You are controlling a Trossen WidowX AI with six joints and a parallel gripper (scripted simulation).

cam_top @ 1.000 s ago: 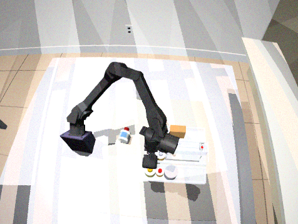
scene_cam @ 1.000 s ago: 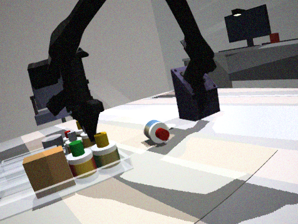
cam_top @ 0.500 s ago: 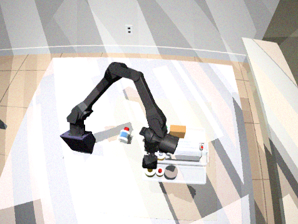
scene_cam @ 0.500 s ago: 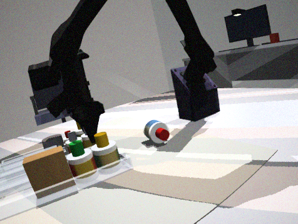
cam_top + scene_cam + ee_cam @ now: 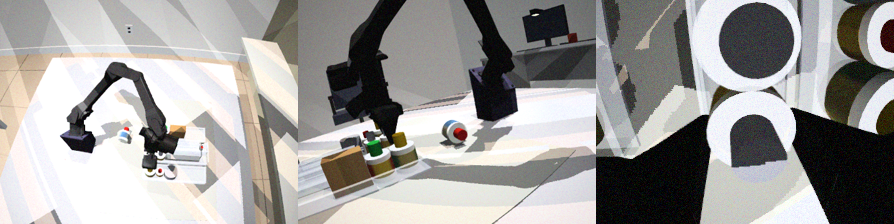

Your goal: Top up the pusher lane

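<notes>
Now: the grey disc 9 cm to the right of my gripper tip and 9 cm ahead of it.
</notes>
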